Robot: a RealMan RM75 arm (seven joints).
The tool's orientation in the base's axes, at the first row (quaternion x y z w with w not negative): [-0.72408 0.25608 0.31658 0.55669]
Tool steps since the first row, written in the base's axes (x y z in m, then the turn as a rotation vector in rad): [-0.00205 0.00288 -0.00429 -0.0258 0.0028 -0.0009]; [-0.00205 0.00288 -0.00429 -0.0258 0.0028 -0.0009]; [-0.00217 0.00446 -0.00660 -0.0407 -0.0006 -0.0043]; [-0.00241 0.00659 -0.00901 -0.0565 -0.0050 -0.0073]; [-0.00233 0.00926 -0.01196 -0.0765 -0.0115 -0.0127]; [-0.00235 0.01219 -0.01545 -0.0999 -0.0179 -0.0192]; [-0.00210 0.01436 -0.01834 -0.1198 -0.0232 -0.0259]
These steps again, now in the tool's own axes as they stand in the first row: [0.00177 0.00353 0.00392 -0.0166 0.0185 0.0073]; [0.00177 0.00353 0.00392 -0.0166 0.0185 0.0073]; [0.00338 0.00471 0.00588 -0.0240 0.0324 0.0072]; [0.00497 0.00590 0.00842 -0.0322 0.0468 0.0063]; [0.00717 0.00708 0.01152 -0.0415 0.0664 0.0044]; [0.00969 0.00861 0.01499 -0.0522 0.0891 0.0034]; [0.01197 0.00975 0.01757 -0.0604 0.1091 0.0030]
